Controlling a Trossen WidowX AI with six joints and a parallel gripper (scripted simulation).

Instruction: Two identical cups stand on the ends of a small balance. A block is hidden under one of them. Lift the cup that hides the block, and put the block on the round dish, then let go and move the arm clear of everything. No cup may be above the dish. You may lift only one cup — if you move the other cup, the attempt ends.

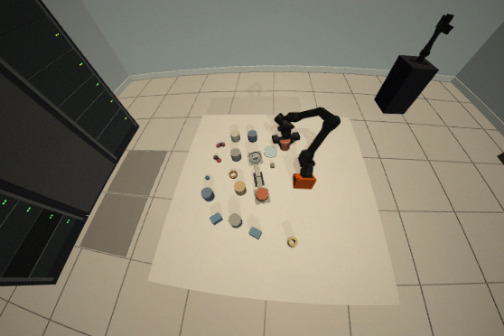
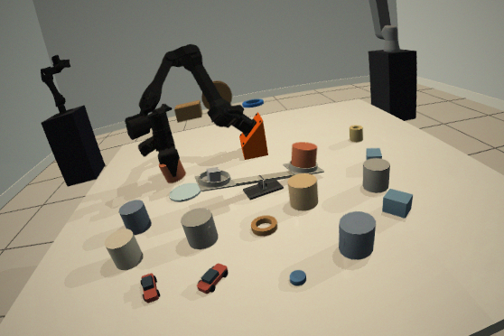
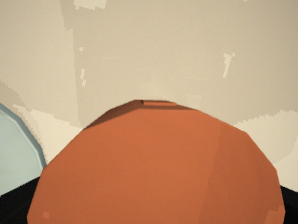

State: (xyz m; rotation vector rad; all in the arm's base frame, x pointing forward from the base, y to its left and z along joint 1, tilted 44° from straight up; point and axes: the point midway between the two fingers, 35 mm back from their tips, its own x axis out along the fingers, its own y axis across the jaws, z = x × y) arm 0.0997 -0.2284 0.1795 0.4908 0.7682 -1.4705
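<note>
Now: the grey block 210 mm ahead of my gripper tip, 140 mm to the left of it and 60 mm above it. Also, from my gripper tip: round dish: 100 mm ahead, 40 mm to the left, 30 mm below.
</note>
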